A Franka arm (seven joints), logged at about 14 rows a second.
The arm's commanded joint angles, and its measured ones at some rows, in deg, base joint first. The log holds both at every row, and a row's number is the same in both.
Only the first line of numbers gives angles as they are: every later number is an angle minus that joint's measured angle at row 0.
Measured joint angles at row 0:
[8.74 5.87 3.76 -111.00 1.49 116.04 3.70]
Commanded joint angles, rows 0 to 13:
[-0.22 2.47 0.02 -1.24 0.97 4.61 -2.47]
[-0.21 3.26 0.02 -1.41 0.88 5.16 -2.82]
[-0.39 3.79 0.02 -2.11 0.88 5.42 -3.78]
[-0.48 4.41 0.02 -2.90 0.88 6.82 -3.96]
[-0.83 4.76 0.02 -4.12 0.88 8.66 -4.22]
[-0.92 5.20 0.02 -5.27 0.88 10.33 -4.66]
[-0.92 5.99 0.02 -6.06 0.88 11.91 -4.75]
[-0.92 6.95 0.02 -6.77 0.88 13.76 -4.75]
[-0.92 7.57 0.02 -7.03 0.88 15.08 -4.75]
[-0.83 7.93 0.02 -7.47 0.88 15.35 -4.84]
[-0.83 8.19 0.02 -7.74 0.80 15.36 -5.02]
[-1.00 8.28 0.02 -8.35 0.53 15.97 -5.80]
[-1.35 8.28 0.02 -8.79 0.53 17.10 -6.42]
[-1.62 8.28 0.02 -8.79 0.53 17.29 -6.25]
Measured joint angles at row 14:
[-0.32 8.87 -0.32 -7.57 -0.01 15.64 -3.91]
